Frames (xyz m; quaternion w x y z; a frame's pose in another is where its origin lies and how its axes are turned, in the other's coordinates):
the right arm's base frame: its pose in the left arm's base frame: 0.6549 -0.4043 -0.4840 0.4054 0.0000 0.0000 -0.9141
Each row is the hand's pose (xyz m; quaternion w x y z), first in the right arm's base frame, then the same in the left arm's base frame.
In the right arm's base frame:
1: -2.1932 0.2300 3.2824 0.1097 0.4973 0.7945 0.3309
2: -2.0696 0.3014 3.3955 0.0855 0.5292 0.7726 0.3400
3: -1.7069 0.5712 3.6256 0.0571 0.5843 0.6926 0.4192
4: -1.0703 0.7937 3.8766 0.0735 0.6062 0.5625 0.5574
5: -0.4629 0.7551 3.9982 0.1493 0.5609 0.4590 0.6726
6: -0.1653 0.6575 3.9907 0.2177 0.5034 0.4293 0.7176
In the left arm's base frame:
1: 2.2976 1.0669 2.7984 0.3469 0.9279 -0.1325 0.0339
2: 2.2676 0.9274 2.9115 0.3455 0.9209 -0.1705 0.0597
3: 2.2241 0.4774 3.1416 0.4063 0.8700 -0.2533 0.1177
4: 1.9617 -0.1438 3.3926 0.5393 0.7600 -0.3261 0.1588
5: 1.5253 -0.5681 3.5142 0.6754 0.6470 -0.3267 0.1362
6: 1.2532 -0.7231 3.5067 0.7442 0.5965 -0.2861 0.0919

